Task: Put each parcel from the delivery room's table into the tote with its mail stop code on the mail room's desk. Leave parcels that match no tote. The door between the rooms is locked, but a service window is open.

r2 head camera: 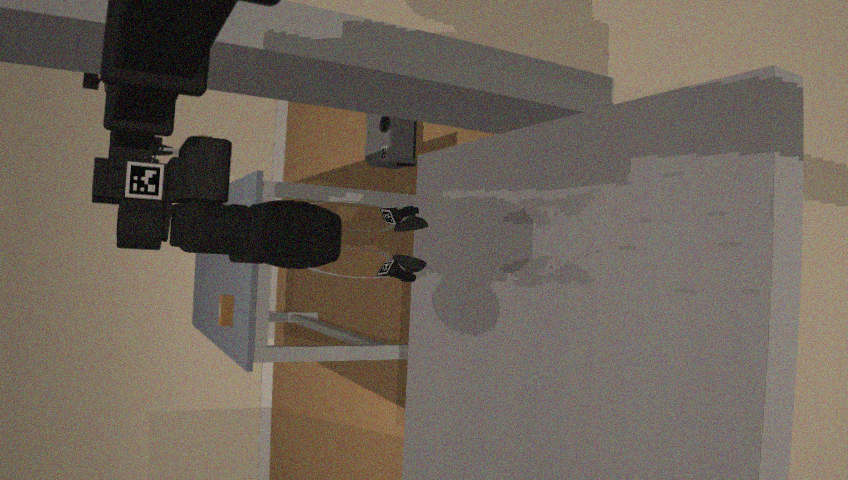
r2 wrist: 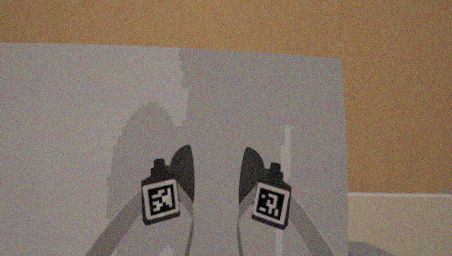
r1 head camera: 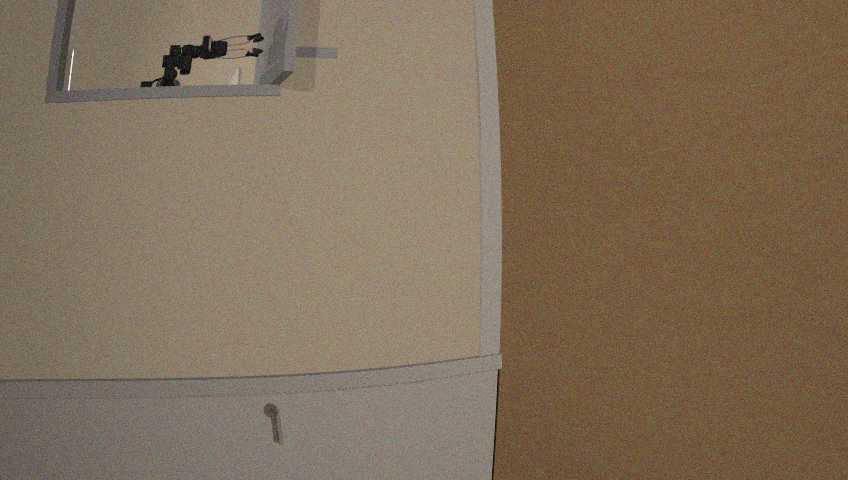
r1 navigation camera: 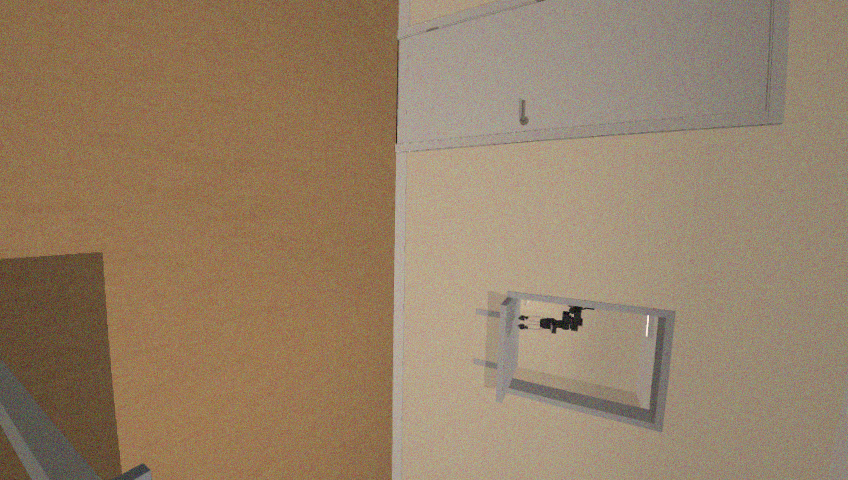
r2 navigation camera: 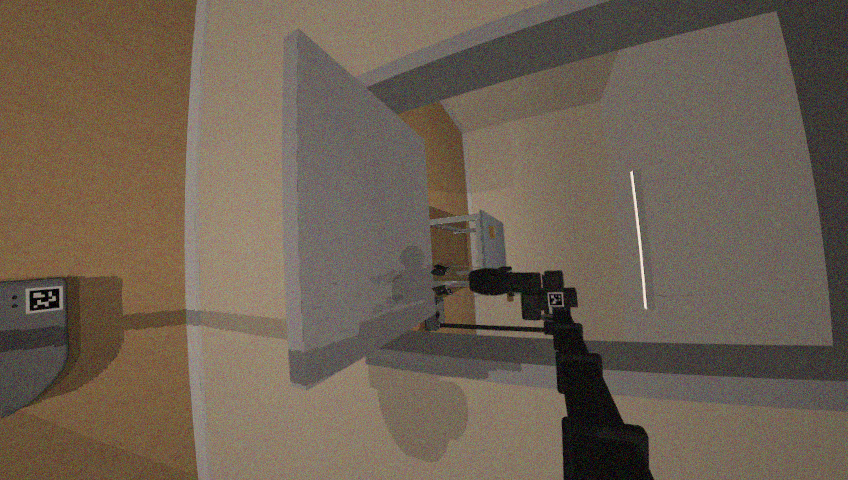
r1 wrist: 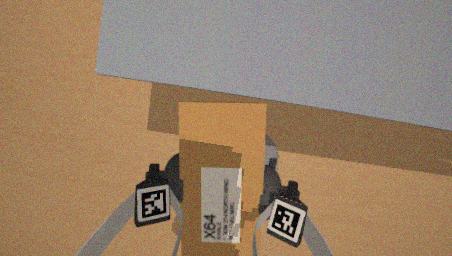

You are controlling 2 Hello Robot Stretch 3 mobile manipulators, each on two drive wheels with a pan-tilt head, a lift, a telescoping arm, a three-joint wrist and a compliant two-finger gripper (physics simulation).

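In the r1 wrist view, r1's gripper [r1 wrist: 222, 185] is shut on an orange-brown parcel [r1 wrist: 222, 122] labelled X64. A grey-blue table top [r1 wrist: 275, 45] lies beyond it. r2's gripper [r2 wrist: 216, 172] [r2 head camera: 420, 243] [r2 navigation camera: 437, 280] is open and empty, above the window's grey shelf [r2 wrist: 65, 100] [r2 head camera: 595, 356] [r2 navigation camera: 357, 196]. r2's gripper also shows through the window in r1's views [r1 head camera: 259, 45] [r1 navigation camera: 522, 322]. Another parcel [r2 head camera: 226, 310] [r2 navigation camera: 492, 231] lies on the delivery room's table [r2 head camera: 226, 267] [r2 navigation camera: 486, 252]; its code is unreadable. The totes do not show.
The window frame [r1 head camera: 160, 91] [r1 navigation camera: 665, 368] is in the wall near the door [r1 head camera: 380, 434] [r1 navigation camera: 606, 65]. r1's base [r2 head camera: 390, 142] stands beyond the window. r2's arm [r2 navigation camera: 577, 368] reaches across the window sill. r2's base [r2 navigation camera: 35, 339] shows at the left.
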